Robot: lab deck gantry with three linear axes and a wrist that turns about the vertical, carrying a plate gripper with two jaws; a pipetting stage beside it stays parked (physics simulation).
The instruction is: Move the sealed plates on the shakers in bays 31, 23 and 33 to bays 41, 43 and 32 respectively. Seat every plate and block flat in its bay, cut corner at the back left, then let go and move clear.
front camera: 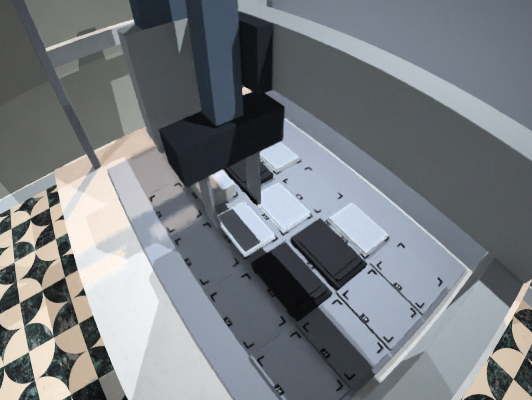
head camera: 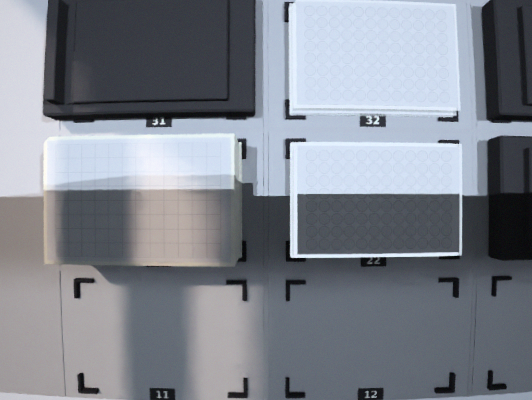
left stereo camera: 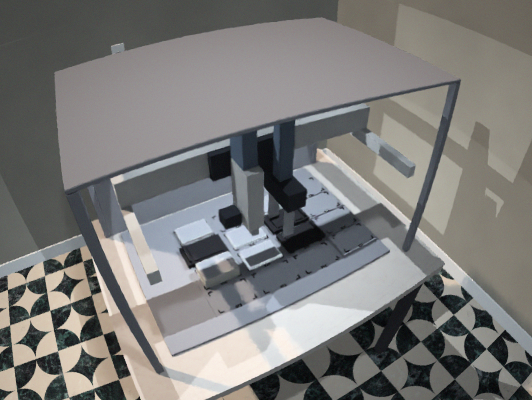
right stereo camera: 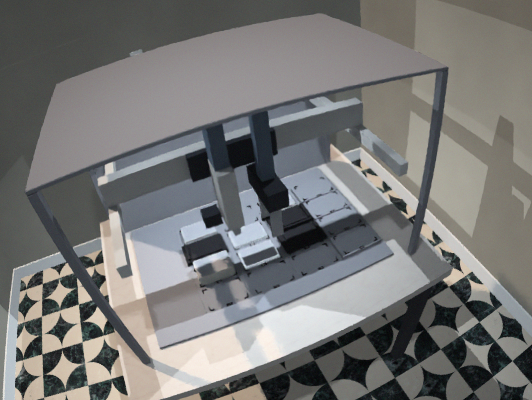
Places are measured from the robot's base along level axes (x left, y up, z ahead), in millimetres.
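Pixels of known places: gripper, fingertip midpoint: (front camera: 233, 208) (left stereo camera: 280, 226) (right stereo camera: 272, 226); robot's base, origin of the base link: (front camera: 151, 198) (head camera: 84, 387) (left stereo camera: 220, 312) (right stereo camera: 211, 310).
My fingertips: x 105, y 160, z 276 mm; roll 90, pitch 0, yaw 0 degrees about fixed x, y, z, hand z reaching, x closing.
Note:
For each thing: its top centre in the pictures, then the offset to it from my fingertips.
- white sealed plate, middle of its top: (head camera: 377, 53) (front camera: 280, 204) (left stereo camera: 245, 233) (right stereo camera: 247, 233) dy -146, dx +152, dz -48 mm
- bay 31, middle of its top: (head camera: 139, 41) (front camera: 242, 161) (left stereo camera: 203, 246) (right stereo camera: 203, 245) dy -129, dx +153, dz -216 mm
- bay 23, middle of its top: (front camera: 291, 275) (right stereo camera: 301, 232) (left stereo camera: 301, 232) dy -129, dx +46, dz +120 mm
- bay 33, middle of its top: (front camera: 330, 247) (right stereo camera: 288, 214) (left stereo camera: 285, 214) dy -129, dx +153, dz +120 mm
- white plate, middle of its top: (head camera: 380, 199) (front camera: 244, 225) (left stereo camera: 260, 253) (right stereo camera: 258, 253) dy -146, dx +45, dz -48 mm
- taller pale block, middle of its top: (head camera: 135, 200) (front camera: 208, 176) (left stereo camera: 216, 265) (right stereo camera: 212, 264) dy -118, dx +45, dz -212 mm
My gripper (front camera: 235, 213) (left stereo camera: 280, 225) (right stereo camera: 271, 225) is open, its jaws wide apart with no plate between them, above the middle of the deck. A white sealed plate (front camera: 285, 207) (head camera: 372, 55) (left stereo camera: 245, 237) (right stereo camera: 249, 235) lies flat in bay 32; its back edge is cut off in the head view. Another plate (front camera: 280, 156) (left stereo camera: 194, 231) lies in bay 41, and one (front camera: 357, 227) in bay 43. The dark shakers in bay 31 (front camera: 262, 173) (head camera: 150, 50), bay 23 (front camera: 300, 270) (head camera: 510, 195) and bay 33 (front camera: 327, 250) (head camera: 510, 60) carry no plate.
A white plate (front camera: 262, 226) (head camera: 375, 170) lies in bay 22, directly in front of bay 32. A taller pale block (head camera: 140, 160) (left stereo camera: 217, 268) (right stereo camera: 215, 268) stands in bay 21. The parked pipetting stage (front camera: 155, 85) (left stereo camera: 247, 200) (right stereo camera: 228, 200) hangs left of the gripper.

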